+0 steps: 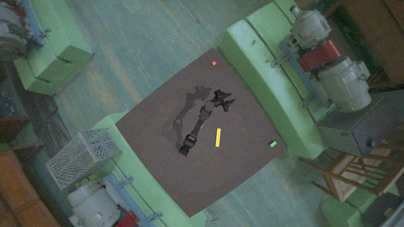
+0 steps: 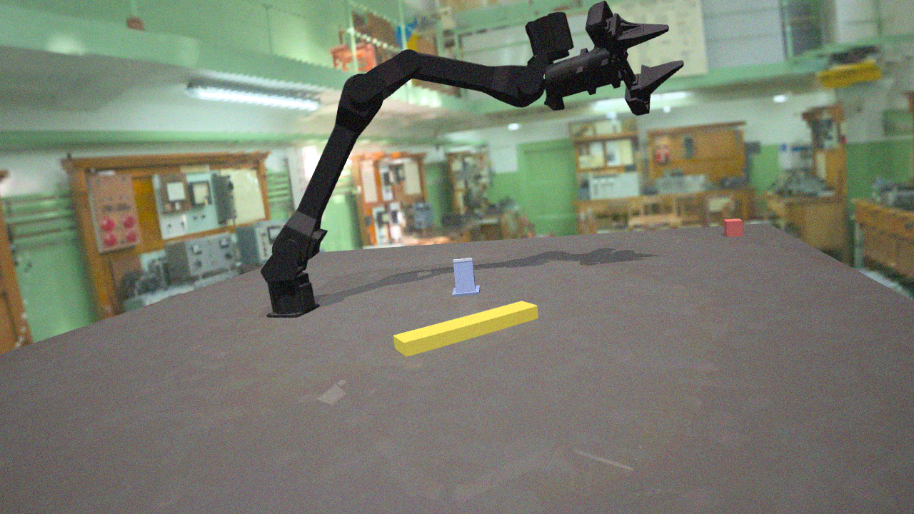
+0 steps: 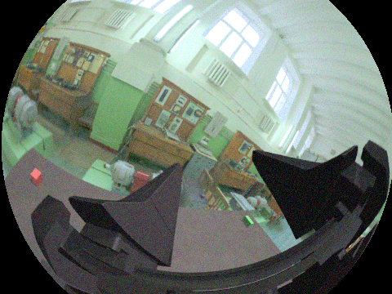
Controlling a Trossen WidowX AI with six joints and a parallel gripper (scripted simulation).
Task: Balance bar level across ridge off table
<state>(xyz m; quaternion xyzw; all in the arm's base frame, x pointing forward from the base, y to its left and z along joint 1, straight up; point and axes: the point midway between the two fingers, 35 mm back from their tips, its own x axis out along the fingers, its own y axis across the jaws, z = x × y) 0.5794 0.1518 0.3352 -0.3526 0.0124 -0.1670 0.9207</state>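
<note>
The bar lies 28 cm behind my gripper tip, 24 cm to the right of it and 33 cm below it. Also, from my gripper tip: red cube (13 cm ahead, 36 cm to the left, 32 cm below); then green block (13 cm ahead, 64 cm to the right, 32 cm below).
</note>
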